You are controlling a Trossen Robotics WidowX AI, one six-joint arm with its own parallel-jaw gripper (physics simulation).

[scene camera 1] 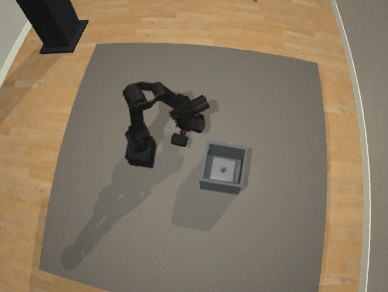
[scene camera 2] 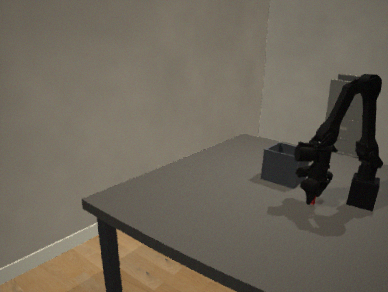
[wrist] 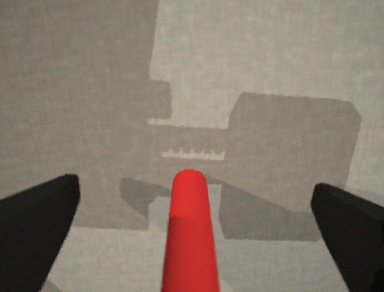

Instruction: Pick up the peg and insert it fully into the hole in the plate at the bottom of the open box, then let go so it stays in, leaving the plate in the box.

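Places are measured from the arm's base along level axes (x ahead, y left, z up), in metres.
Pixels of known places: gripper, fingertip midpoint: [scene camera 1: 186, 132] [scene camera 2: 312, 200] [wrist: 198, 190]; arm's base, link origin: [scene camera 1: 139, 146] [scene camera 2: 366, 179].
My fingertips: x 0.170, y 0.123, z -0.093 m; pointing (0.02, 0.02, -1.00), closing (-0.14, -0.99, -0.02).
For each thing: its middle in the pictures, then the offset to it from my fingertips. Level surfaces: height alone.
- red peg, body centre: [wrist: 190, 250] [scene camera 2: 314, 194] [scene camera 1: 185, 128] dx -0.003, dy +0.003, dz +0.029 m
- open grey box, body centre: [scene camera 1: 223, 169] [scene camera 2: 286, 164] dx +0.175, dy -0.165, dz +0.058 m
- light plate, body centre: [scene camera 1: 222, 171] dx +0.175, dy -0.165, dz +0.024 m
- grey table top, surface height: dz -0.011 m
The red peg [scene camera 1: 186, 132] [scene camera 2: 313, 200] [wrist: 191, 235] stands roughly upright on the table, mostly hidden by the gripper in both scene views. My gripper [scene camera 1: 188, 131] [scene camera 2: 312, 198] [wrist: 198, 190] is open and low over the table, with a finger on each side of the peg. In the wrist view there is a gap between the peg and each finger. The open grey box [scene camera 1: 220, 187] [scene camera 2: 279, 168] stands beside the gripper. The light plate [scene camera 1: 215, 175] lies at the bottom of the box, with its dark hole [scene camera 1: 223, 170] near the middle. The plate does not show in scene camera 2.
The grey table top [scene camera 1: 280, 235] [scene camera 2: 200, 215] carries the arm's base [scene camera 1: 140, 153] [scene camera 2: 363, 192], to the left of the box in scene camera 1. The box walls rise around the plate. Shadows of the arm and box fall across the table.
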